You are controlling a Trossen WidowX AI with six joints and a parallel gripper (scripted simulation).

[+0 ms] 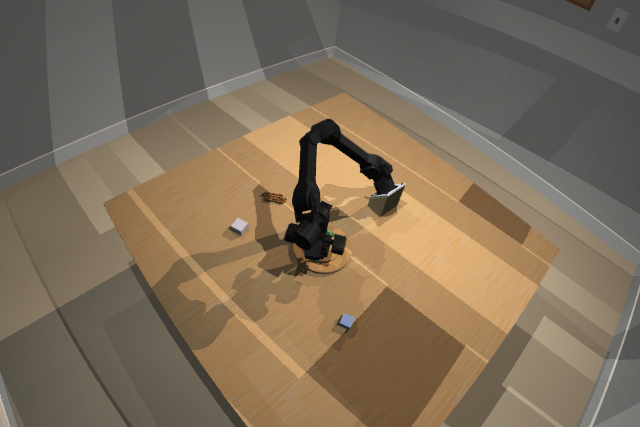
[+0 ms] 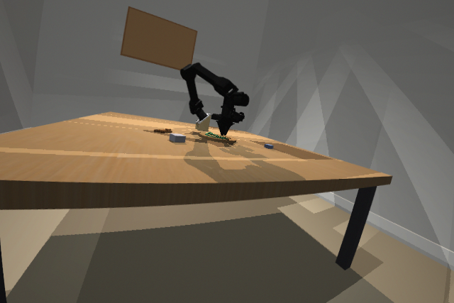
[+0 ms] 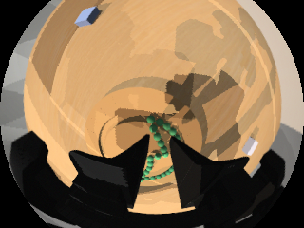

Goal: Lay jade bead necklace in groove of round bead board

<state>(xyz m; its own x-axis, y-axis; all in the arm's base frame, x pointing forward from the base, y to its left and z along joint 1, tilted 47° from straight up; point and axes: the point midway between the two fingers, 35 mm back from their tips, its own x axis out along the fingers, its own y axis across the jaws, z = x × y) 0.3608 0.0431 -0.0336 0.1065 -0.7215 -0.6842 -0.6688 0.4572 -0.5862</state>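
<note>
The round wooden bead board lies 50 mm behind my gripper tip, 20 mm below it and 10 mm to the right of it. From my gripper tip the other things lie so: blue block 250 mm to the left, 40 mm ahead, 20 mm below; then pale grey block 230 mm to the right, 150 mm ahead, 10 mm below.
</note>
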